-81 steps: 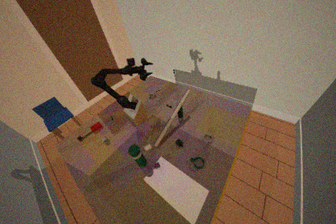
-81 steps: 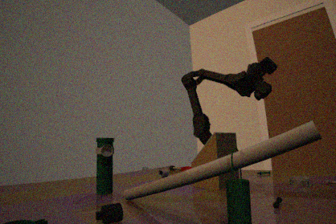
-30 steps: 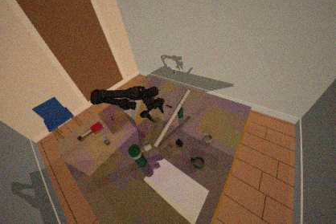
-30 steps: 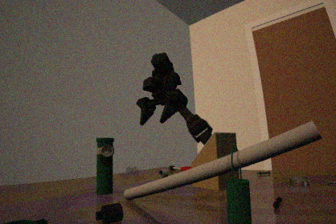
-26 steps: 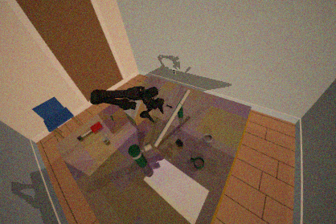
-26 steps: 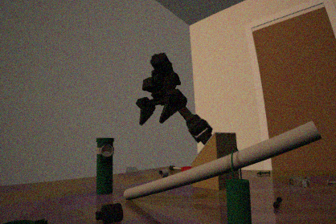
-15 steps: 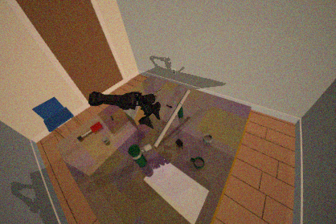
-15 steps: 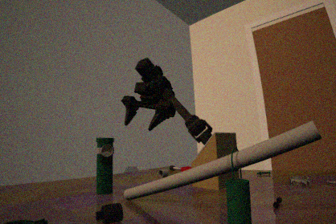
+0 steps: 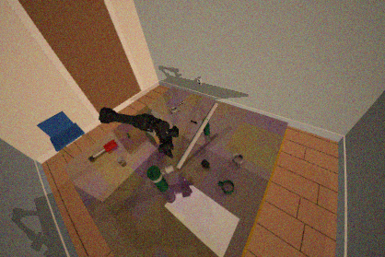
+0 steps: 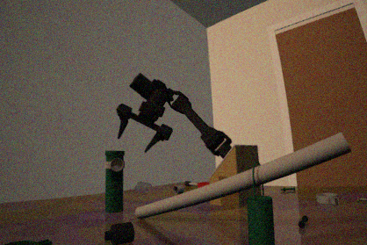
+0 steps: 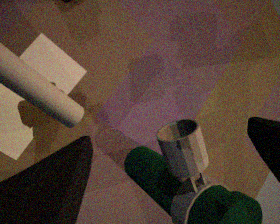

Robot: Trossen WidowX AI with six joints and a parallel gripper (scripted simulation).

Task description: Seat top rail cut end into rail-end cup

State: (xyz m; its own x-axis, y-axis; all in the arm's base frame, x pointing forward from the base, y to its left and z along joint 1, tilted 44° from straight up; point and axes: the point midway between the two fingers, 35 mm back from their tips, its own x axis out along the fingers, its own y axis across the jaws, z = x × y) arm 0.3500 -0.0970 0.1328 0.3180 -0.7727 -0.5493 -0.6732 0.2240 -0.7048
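My gripper tip is 100 mm to the left of the pale brace band, 60 mm above it and 10 mm past it. Round my gripper tip: dark object: 200 mm below, 140 mm ahead, 120 mm to the left; green loop cap: 370 mm to the left, 110 mm below.
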